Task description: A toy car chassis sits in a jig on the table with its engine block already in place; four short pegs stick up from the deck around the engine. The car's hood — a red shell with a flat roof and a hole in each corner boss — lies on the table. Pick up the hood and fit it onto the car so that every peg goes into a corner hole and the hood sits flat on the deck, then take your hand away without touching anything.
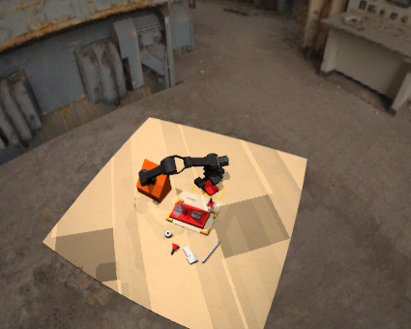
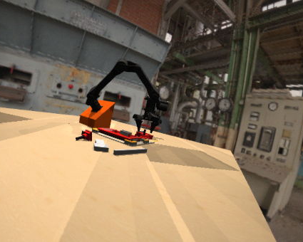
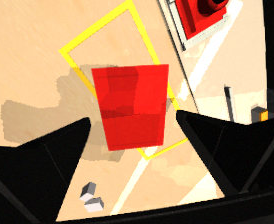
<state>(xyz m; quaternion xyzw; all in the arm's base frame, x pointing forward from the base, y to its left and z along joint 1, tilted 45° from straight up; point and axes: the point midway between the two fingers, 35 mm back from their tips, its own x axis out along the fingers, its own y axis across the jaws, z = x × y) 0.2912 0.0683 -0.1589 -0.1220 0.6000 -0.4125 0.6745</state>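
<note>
Right now the red hood is 20 mm below my gripper tip. From my gripper tip the other things lie so: thin grey rod 370 mm to the right, 190 mm ahead, 20 mm below.
</note>
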